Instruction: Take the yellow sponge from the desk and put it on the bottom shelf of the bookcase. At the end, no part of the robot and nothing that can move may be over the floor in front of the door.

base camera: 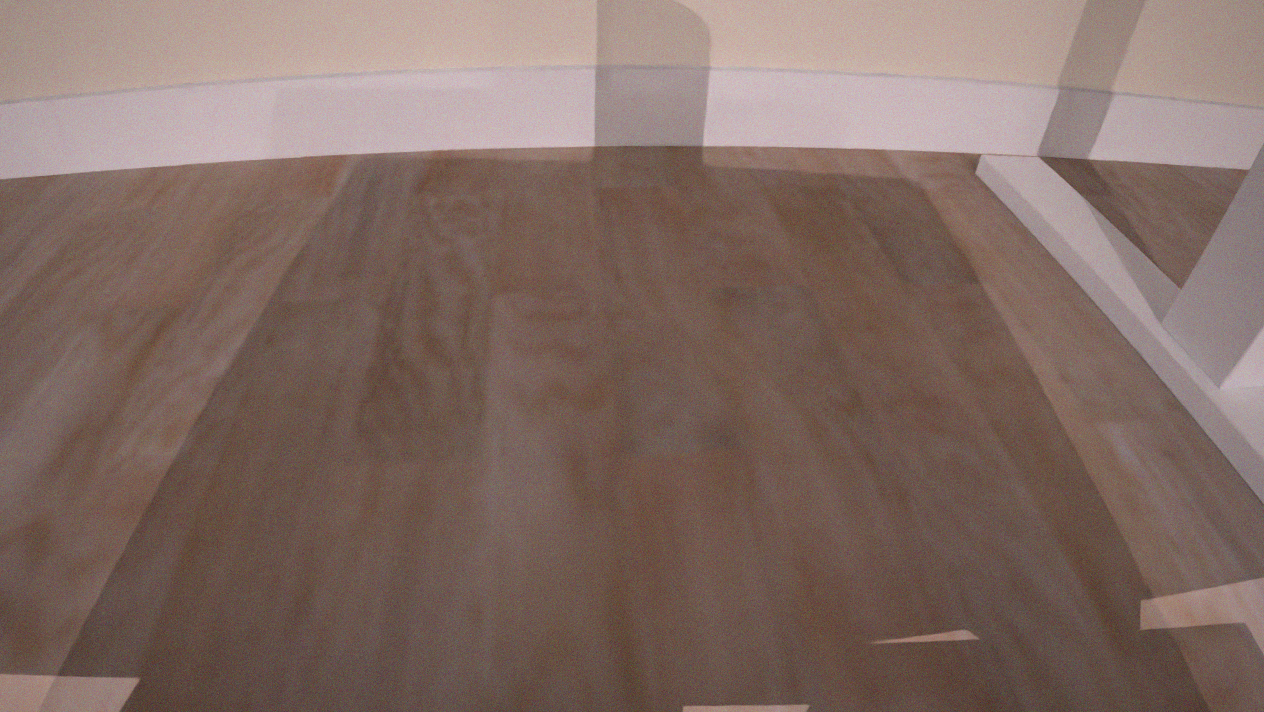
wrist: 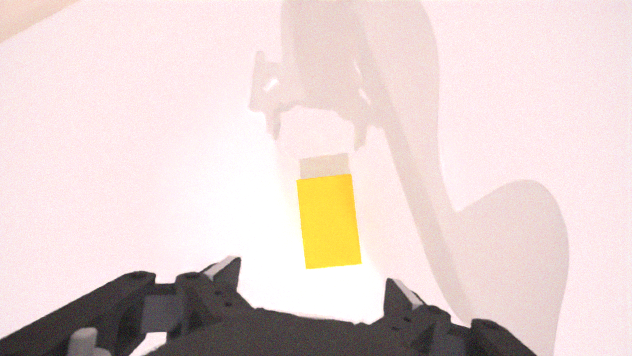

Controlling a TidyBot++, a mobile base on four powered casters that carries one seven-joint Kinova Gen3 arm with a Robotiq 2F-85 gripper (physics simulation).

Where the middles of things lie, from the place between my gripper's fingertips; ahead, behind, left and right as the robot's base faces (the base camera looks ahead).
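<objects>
There's the yellow sponge (wrist: 329,227), and measured from my hand it's 160 mm below, 20 mm to the right and 10 mm ahead.
</objects>
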